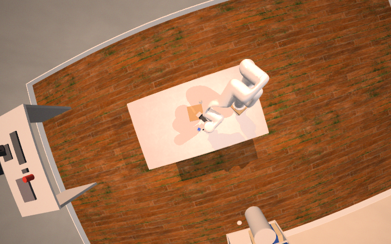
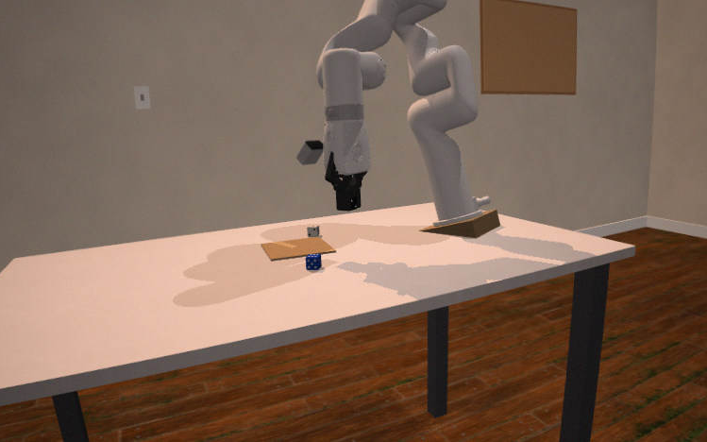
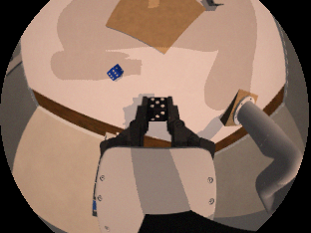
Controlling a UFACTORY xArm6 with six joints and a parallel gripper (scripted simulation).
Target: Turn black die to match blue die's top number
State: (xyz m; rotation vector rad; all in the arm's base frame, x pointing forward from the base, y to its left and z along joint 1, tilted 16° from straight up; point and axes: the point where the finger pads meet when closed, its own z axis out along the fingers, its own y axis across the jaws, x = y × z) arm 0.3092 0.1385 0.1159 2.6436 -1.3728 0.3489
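My hand is 120 mm to the left of the mat, 120 mm above it and 80 mm short of it. Also, from my hand: blue die (110 mm below, 90 mm ahead, 40 mm to the left); then black die (10 mm below); then white die (220 mm to the right, 110 mm below, 20 mm ahead).
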